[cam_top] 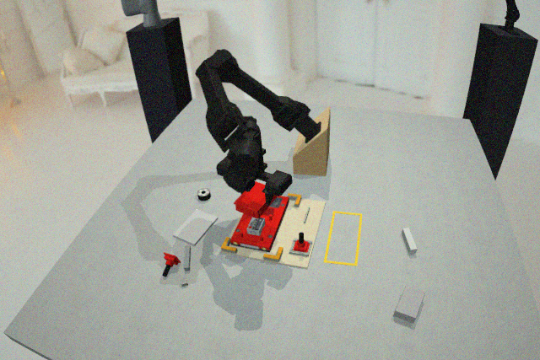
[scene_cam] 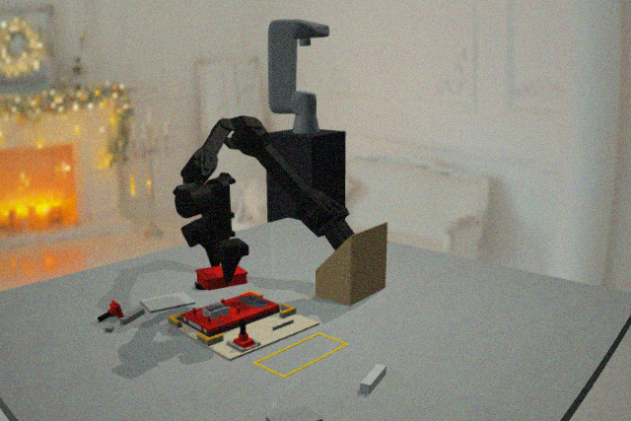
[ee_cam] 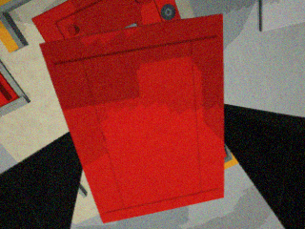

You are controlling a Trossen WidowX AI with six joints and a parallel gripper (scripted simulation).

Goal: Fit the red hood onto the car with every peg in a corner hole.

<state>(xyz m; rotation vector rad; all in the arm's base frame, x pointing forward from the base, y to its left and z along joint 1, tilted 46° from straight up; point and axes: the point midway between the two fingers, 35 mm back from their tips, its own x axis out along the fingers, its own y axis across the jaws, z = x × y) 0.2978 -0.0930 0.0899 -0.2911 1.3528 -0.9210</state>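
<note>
Now: the grey engine block 80 mm below my gripper tip and 20 mm ahead of it. From my gripper tip the other things lie so: cream baseplate 100 mm below, 30 mm to the left, 10 mm behind; hood 10 mm above.
</note>
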